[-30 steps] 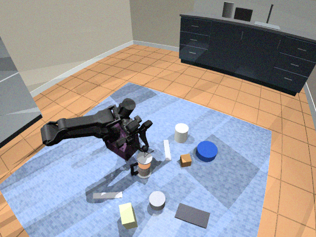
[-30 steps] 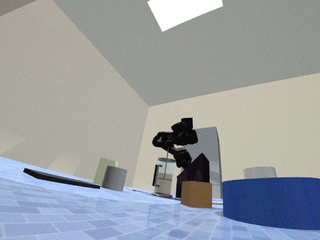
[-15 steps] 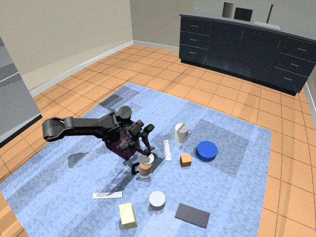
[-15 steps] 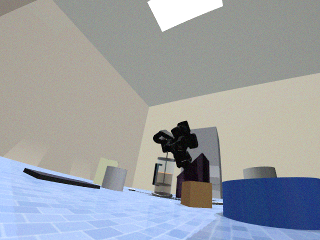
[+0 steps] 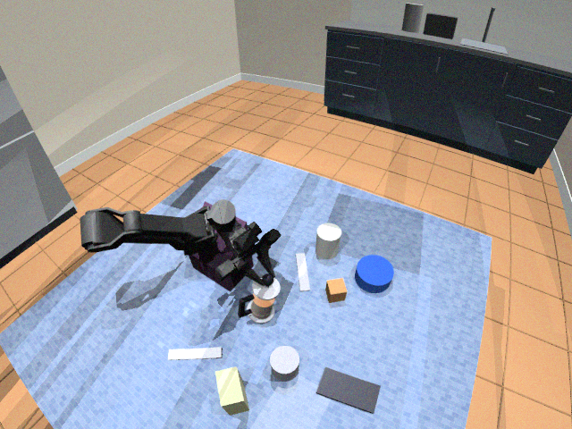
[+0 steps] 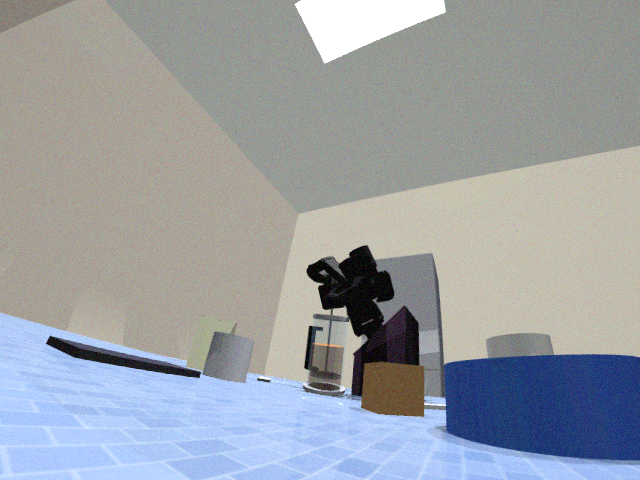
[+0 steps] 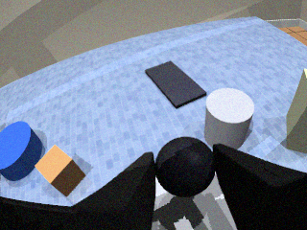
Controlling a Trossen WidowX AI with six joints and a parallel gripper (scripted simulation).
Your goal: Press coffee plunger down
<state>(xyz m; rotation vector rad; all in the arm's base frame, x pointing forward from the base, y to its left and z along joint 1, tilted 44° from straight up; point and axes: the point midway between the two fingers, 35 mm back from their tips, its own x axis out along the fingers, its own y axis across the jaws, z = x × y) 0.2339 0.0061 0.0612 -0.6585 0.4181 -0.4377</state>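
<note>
My gripper tip is 30 mm past the coffee press, 20 mm to the left of it and 80 mm above it. Round my gripper tip: orange cube (130 mm ahead, 160 mm to the left, 150 mm below); then dark slab (280 mm ahead, 90 mm to the right, 170 mm below); then yellow block (50 mm ahead, 250 mm to the right, 120 mm below).
</note>
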